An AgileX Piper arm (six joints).
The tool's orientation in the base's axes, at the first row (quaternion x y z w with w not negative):
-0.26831, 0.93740, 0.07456, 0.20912
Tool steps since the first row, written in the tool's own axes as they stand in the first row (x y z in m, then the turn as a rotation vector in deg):
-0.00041, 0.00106, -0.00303, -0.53, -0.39, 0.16
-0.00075, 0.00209, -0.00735, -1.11, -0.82, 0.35
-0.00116, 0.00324, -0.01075, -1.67, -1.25, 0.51
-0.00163, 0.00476, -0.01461, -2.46, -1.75, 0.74
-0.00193, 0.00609, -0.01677, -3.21, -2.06, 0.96
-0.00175, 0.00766, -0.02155, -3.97, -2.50, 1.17
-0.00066, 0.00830, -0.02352, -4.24, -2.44, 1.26
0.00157, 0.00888, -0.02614, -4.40, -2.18, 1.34
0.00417, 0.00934, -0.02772, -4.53, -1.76, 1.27
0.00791, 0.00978, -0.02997, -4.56, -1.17, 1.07
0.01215, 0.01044, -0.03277, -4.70, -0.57, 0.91
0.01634, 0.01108, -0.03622, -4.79, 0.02, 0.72
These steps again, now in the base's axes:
-0.00132, 0.00033, 0.00294, 0.67, -0.04, 0.07
-0.00313, 0.00027, 0.00701, 1.41, -0.08, 0.14
-0.00462, 0.00058, 0.01028, 2.13, -0.14, 0.23
-0.00643, 0.00111, 0.01401, 3.09, -0.13, 0.35
-0.00767, 0.00183, 0.01612, 3.91, 0.02, 0.46
-0.01033, 0.00187, 0.02039, 4.80, 0.06, 0.59
-0.01221, 0.00140, 0.02172, 5.01, 0.26, 0.63
-0.01515, 0.00017, 0.02313, 5.02, 0.57, 0.63
-0.01795, -0.00106, 0.02344, 4.87, 0.97, 0.76
-0.02185, -0.00302, 0.02387, 4.51, 1.43, 0.97
-0.02645, -0.00517, 0.02458, 4.24, 1.97, 1.19
-0.03123, -0.00748, 0.02589, 3.92, 2.46, 1.42

